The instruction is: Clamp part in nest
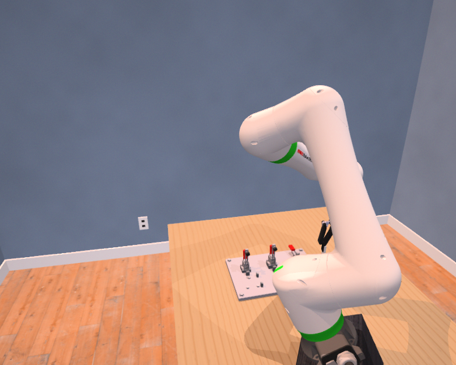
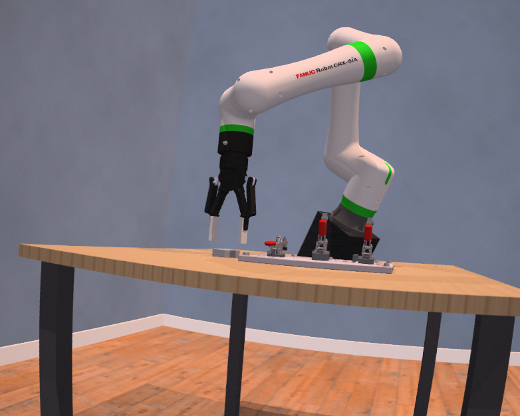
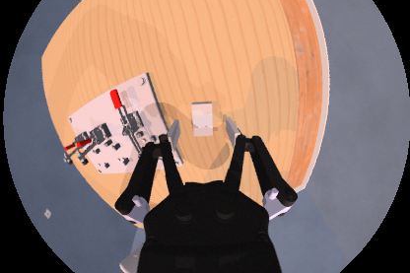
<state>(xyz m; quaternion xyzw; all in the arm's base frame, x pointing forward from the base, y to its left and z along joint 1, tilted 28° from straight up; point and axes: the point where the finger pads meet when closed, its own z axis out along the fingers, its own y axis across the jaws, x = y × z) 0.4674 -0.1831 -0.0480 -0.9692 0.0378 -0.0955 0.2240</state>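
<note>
My gripper is now 6 cm above the pale grey part. From my hand the other things lie so: grey fixture plate: 25 cm to the left, 6 cm below, 4 cm behind.
</note>
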